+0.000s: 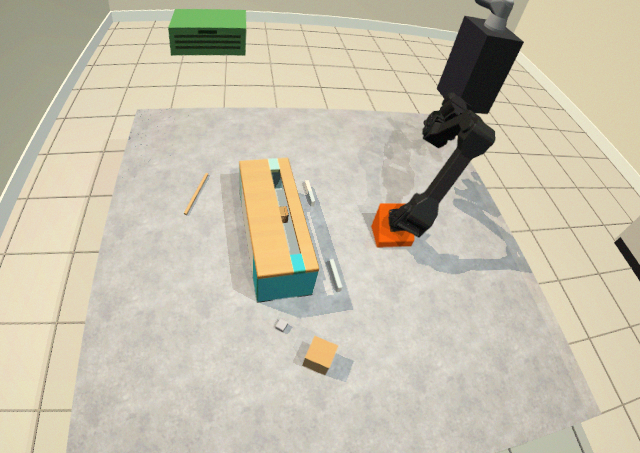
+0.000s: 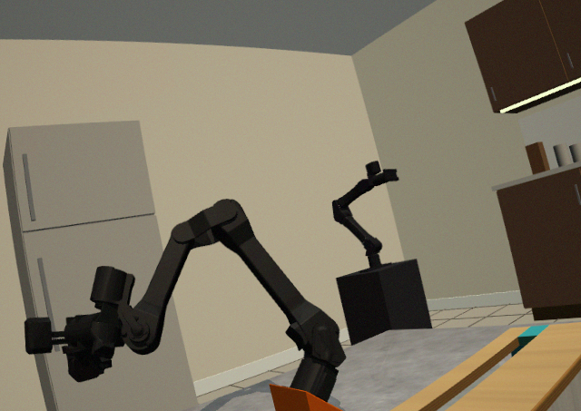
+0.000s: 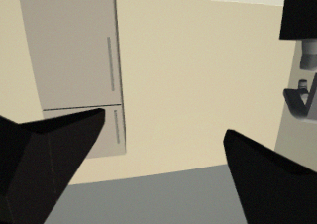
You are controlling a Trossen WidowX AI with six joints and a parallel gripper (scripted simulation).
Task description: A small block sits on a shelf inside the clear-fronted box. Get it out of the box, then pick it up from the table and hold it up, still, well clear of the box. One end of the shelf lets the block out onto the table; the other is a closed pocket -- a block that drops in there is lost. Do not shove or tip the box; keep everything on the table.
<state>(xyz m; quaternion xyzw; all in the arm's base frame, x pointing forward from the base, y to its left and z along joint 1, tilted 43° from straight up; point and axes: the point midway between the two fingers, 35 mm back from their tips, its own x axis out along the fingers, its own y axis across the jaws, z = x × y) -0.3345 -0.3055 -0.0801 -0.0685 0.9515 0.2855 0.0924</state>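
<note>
The long box lies 68 cm ahead of my gripper tip, 26 cm to the left of it and 18 cm below it. Also, from my gripper tip: thin wooden stick 93 cm ahead, 24 cm below, 7 cm to the left; then small block 70 cm ahead, 25 cm to the left, 16 cm below; then tiny grey cube 73 cm ahead, 53 cm to the left, 24 cm below.
</note>
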